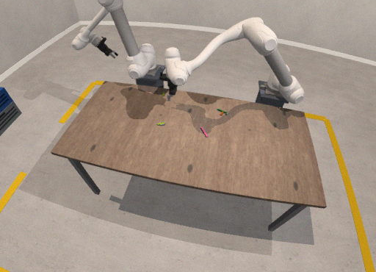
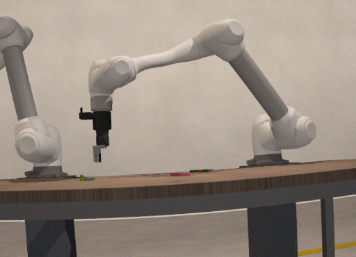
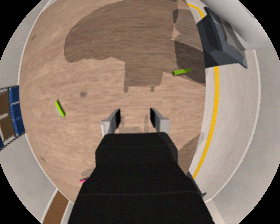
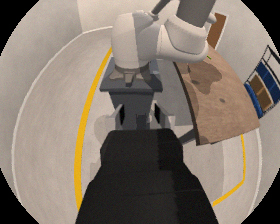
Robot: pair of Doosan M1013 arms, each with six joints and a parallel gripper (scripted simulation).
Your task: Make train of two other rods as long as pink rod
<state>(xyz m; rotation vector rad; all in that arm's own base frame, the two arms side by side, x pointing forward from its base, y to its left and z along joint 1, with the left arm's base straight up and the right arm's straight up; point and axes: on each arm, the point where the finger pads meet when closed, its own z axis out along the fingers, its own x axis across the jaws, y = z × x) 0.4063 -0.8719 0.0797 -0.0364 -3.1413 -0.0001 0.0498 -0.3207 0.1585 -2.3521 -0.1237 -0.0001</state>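
My left hand is 1 cm short of the orange rod, 41 cm to the right of it and 7 cm above it. Also, from my left hand: green rod: 2 cm behind, 41 cm to the left, 7 cm below; pink rod: 23 cm ahead, 31 cm to the left, 7 cm below.
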